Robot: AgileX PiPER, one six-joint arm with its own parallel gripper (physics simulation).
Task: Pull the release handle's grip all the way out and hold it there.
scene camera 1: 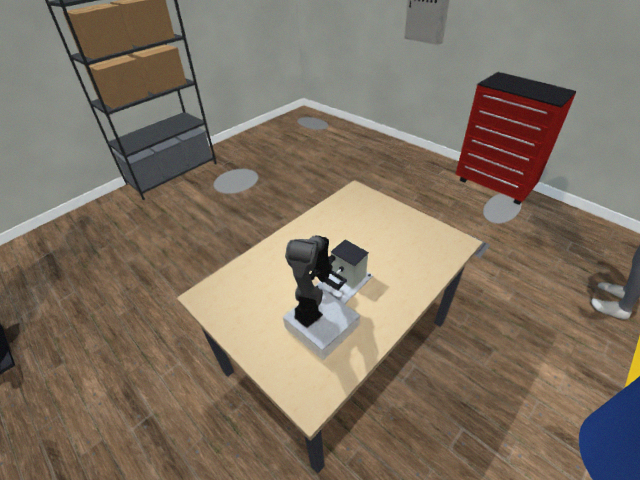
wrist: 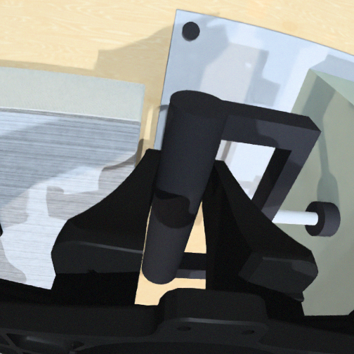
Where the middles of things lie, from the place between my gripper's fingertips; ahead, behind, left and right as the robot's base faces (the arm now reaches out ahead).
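My hand 10 cm above the base plate [wrist: 232, 60], 2 cm to the left of it, 11 cm short of it.
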